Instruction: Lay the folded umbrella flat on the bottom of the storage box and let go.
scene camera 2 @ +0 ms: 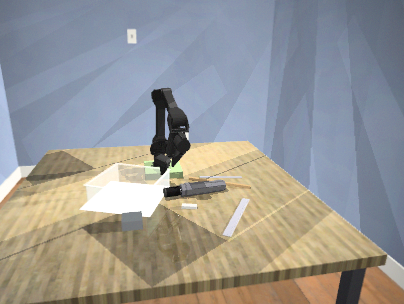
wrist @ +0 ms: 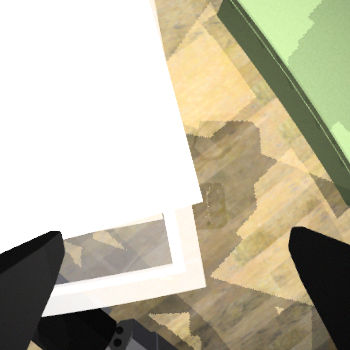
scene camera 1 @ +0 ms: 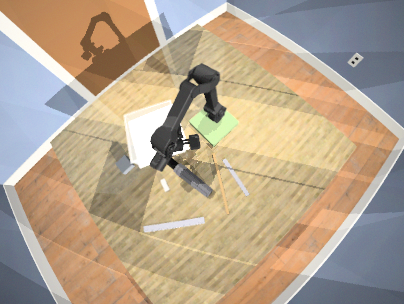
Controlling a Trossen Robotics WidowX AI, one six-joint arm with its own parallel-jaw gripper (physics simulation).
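Seen in the pictures: gripper, between the fingertips: [scene camera 2: 167, 170] [wrist: 177, 240]; arm's base, origin of its link: [scene camera 1: 216, 115].
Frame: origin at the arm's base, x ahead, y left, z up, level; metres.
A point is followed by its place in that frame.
The folded umbrella [scene camera 1: 192, 180] {x 0.331, y 0.128, z 0.021 m} [scene camera 2: 204, 188] {x 0.354, y 0.124, z 0.002 m} has a grey body and a black handle. It lies on the table beside the storage box [scene camera 1: 128, 142] {x 0.398, y -0.228, z 0.063 m} [scene camera 2: 137, 173] {x 0.163, y -0.135, z 0.027 m} [wrist: 196, 250] {x 0.236, y -0.008, z 0.064 m}, handle end towards the box. In the wrist view, part of the umbrella [wrist: 75, 327] {x 0.320, y -0.005, z 0.013 m} shows at the bottom edge. The box is pale with see-through walls; a bright white surface covers much of it, and in the wrist view this overlaps the box's rim. My gripper [scene camera 1: 177, 152] [scene camera 2: 169, 167] {x 0.239, y -0.013, z 0.055 m} [wrist: 177, 240] {x 0.239, y -0.013, z 0.055 m} is open and empty, above the box's corner near the handle end. The arm partly hides that corner in scene camera 1.
A green block [scene camera 1: 214, 126] {x 0.054, y 0.031, z 0.000 m} [scene camera 2: 177, 171] {x 0.121, y 0.065, z -0.002 m} [wrist: 310, 65] {x 0.107, y -0.019, z 0.000 m} stands beyond the box's corner. A thin orange stick [scene camera 1: 220, 182] {x 0.252, y 0.231, z -0.021 m}, a pale strip [scene camera 1: 236, 177] {x 0.183, y 0.275, z -0.031 m} and a longer pale strip [scene camera 1: 174, 224] {x 0.547, y 0.192, z -0.031 m} [scene camera 2: 236, 217] {x 0.568, y 0.179, z -0.031 m} lie around the umbrella. A small white piece [scene camera 1: 165, 185] {x 0.437, y 0.035, z -0.021 m} [scene camera 2: 189, 206] {x 0.446, y 0.029, z -0.023 m} and a grey cube [scene camera 1: 124, 164] {x 0.500, y -0.197, z 0.003 m} [scene camera 2: 132, 221] {x 0.535, y -0.205, z 0.001 m} are nearby.
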